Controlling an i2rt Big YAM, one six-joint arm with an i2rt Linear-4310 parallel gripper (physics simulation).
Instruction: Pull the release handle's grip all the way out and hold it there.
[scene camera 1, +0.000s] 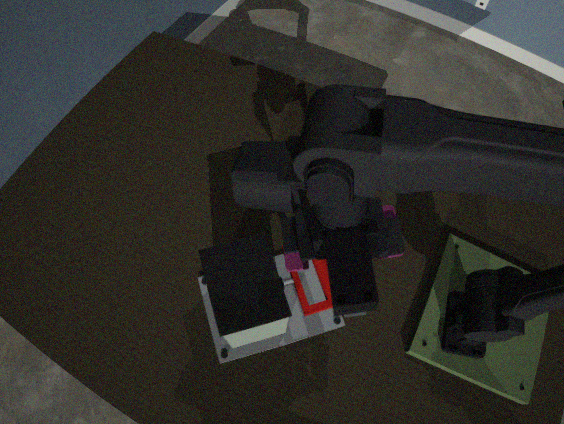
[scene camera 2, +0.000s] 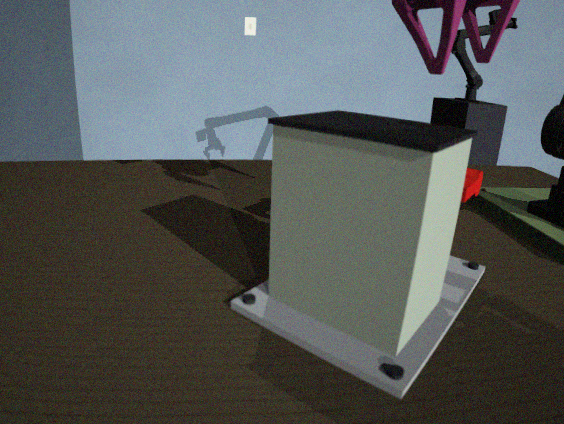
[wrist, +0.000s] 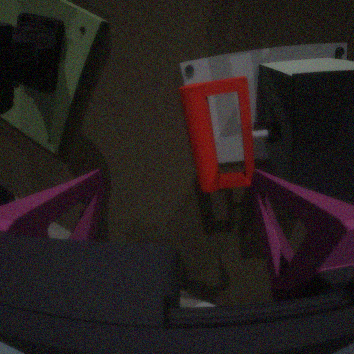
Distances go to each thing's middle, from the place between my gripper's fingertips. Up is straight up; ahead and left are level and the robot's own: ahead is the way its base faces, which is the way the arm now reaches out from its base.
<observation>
I see the red release handle grip (scene camera 1: 320, 266) 11 cm below my hand, 5 cm ahead of it and 1 cm to the left of it. From my hand the other things lie so: grey base plate (scene camera 2: 394, 375) (22 cm below, 9 cm ahead, 3 cm to the left).
</observation>
